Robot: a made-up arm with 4 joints.
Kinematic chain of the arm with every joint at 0, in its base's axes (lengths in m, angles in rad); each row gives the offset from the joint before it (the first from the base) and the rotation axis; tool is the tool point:
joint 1: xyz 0 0 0.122 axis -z
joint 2: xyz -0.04 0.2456 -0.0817 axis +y
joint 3: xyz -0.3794 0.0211 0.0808 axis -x
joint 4: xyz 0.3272 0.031 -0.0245 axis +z
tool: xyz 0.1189 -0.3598 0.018
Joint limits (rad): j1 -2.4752..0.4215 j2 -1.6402..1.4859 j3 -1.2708..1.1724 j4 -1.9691..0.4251
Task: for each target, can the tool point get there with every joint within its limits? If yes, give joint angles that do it. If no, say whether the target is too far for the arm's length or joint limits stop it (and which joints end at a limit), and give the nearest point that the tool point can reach.
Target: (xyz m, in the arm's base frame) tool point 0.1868 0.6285 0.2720
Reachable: no: joint limits stop it (at a limit: joint 2, joint 3) | nearest point 0.1033 0.3477 0.2031 | short by 0.301 m
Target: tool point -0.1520 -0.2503 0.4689
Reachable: yes | joints -2.1913 1.2318 -1.0858 -1.7894
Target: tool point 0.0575 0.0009 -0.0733
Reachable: yes | joints -2.0057 -1.2797 -0.3660 -0.4563
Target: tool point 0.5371 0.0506 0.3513
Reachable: no: joint limits stop it (at a limit: joint 2, joint 3) | nearest point 0.3392 0.0320 0.2741 | short by 0.213 m
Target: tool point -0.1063 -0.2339 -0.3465
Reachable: yes | joints -1.9153 -1.3290 -0.2937 -1.5550
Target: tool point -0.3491 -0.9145 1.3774
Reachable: no: too far | nearest point -0.1308 -0.3427 0.4622 | short by 1.101 m
